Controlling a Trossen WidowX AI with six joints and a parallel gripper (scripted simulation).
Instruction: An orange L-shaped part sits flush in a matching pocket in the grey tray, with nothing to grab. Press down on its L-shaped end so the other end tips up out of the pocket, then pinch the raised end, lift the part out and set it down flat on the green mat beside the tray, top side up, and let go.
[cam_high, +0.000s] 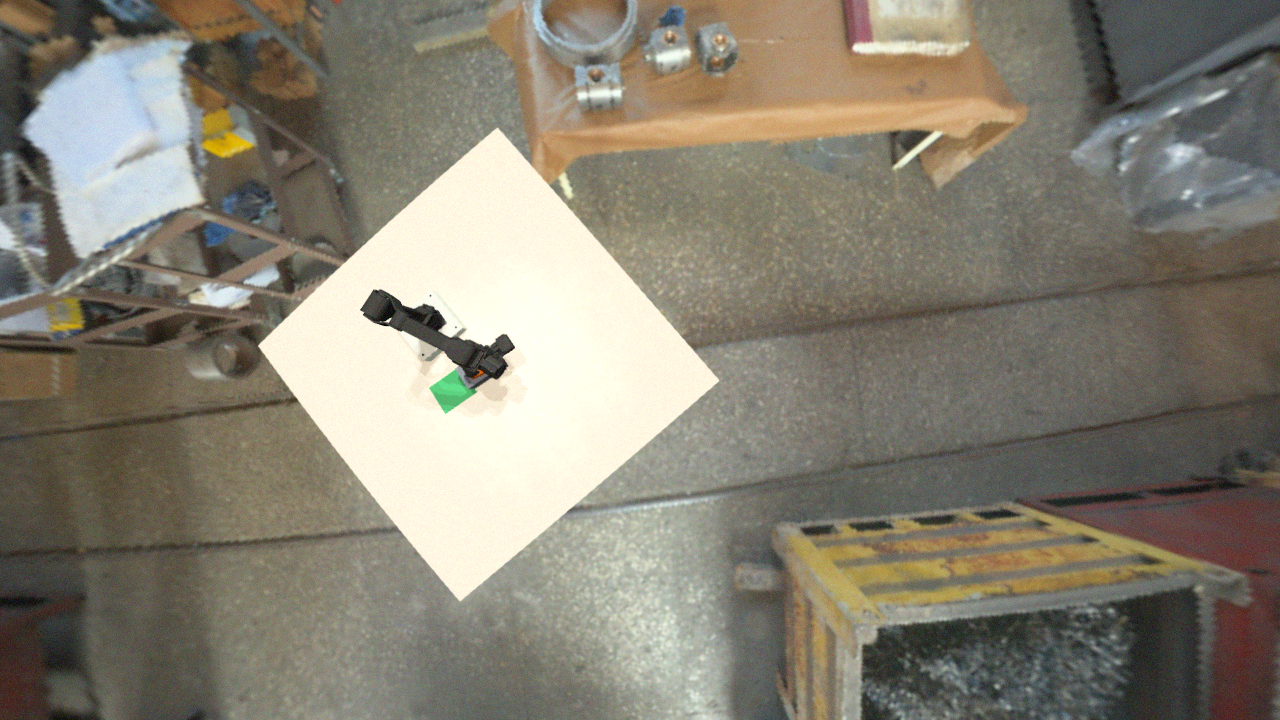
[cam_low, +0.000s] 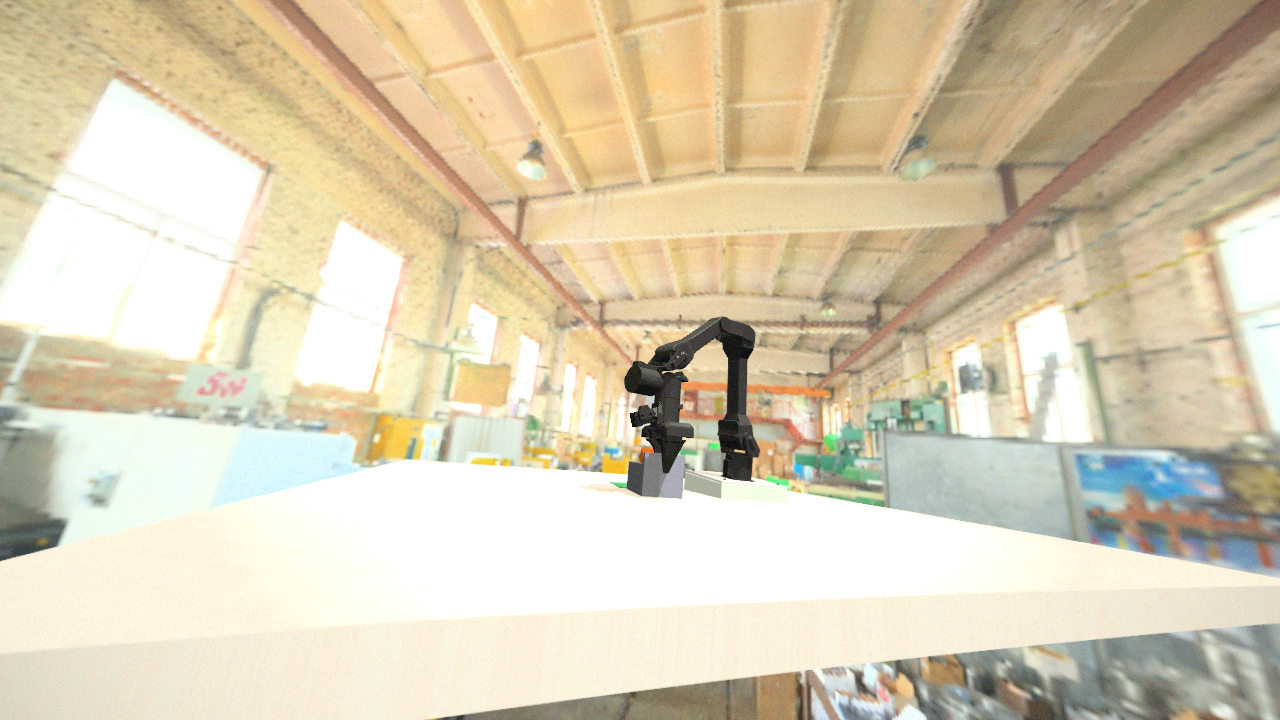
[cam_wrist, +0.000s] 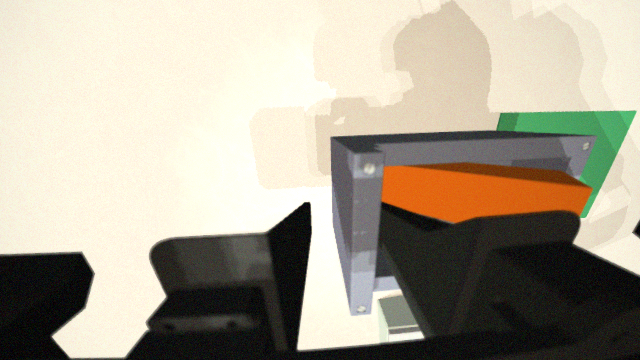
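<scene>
Right now my gripper tip is 50 mm to the left of the orange L-shaped part, 10 mm past it and 10 mm above it. Also, from my gripper tip: green mat 230 mm to the right, 60 mm below, 10 mm behind.
</scene>
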